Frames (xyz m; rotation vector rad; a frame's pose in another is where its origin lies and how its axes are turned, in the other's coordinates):
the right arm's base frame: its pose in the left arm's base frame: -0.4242 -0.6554 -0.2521 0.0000 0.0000 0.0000
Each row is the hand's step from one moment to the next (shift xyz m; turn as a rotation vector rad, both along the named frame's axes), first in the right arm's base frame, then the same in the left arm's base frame.
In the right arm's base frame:
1: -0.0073 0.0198 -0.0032 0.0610 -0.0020 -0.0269
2: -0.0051 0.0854 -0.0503 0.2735 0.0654 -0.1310
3: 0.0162 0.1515 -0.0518 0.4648 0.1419 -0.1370
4: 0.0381 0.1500 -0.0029 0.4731 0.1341 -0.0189
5: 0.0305 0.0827 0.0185 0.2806 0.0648 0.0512
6: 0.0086 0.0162 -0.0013 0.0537 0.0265 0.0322
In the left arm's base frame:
1: -0.0073 0.0198 -0.0032 0.0610 -0.0020 -0.0269
2: -0.0051 0.0854 -0.0503 0.2735 0.0654 -0.1310
3: 0.0162 0.1515 -0.0518 0.4648 0.1419 -0.1370
4: 0.0381 0.1500 -0.0029 0.4731 0.1341 -0.0189
5: 0.0305 0.0827 0.0185 0.2806 0.0648 0.0512
6: 0.0086 0.0162 -0.0013 0.0537 0.0265 0.0322

